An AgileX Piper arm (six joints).
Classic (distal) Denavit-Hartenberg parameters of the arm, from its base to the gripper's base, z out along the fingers. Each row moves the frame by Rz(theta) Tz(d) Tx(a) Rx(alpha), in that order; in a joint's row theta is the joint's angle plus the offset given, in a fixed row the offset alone. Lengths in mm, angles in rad.
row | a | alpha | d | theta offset
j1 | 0 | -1.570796 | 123 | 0
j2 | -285.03 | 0 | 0 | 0.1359
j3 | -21.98 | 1.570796 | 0 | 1.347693
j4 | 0 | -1.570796 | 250.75 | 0
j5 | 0 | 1.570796 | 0 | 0
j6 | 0 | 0 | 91 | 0
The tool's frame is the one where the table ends.
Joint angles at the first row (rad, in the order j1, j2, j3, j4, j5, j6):
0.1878, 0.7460, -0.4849, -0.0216, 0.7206, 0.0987
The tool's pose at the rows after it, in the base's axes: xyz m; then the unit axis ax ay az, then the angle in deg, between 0 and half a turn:
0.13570, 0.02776, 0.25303, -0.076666, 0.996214, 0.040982, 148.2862
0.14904, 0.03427, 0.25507, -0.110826, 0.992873, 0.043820, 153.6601
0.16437, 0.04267, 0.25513, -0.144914, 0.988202, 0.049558, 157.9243
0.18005, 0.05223, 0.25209, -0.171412, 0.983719, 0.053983, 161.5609
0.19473, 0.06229, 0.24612, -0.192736, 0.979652, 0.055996, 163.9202
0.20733, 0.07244, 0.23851, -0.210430, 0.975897, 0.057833, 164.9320
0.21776, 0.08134, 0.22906, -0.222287, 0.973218, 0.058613, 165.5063
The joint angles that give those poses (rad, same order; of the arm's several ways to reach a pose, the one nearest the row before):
0.1920, 0.8396, -0.5501, 0.0206, 0.8094, 0.0284
0.2003, 0.9335, -0.6127, 0.0565, 0.8720, -0.0481
0.2174, 1.0292, -0.6713, 0.0865, 0.9098, -0.1134
0.2421, 1.1235, -0.7228, 0.1035, 0.9304, -0.1511
0.2703, 1.2085, -0.7613, 0.1108, 0.9246, -0.1723
0.2985, 1.2799, -0.7867, 0.1165, 0.8953, -0.1868
0.3221, 1.3425, -0.8011, 0.1198, 0.8562, -0.1937

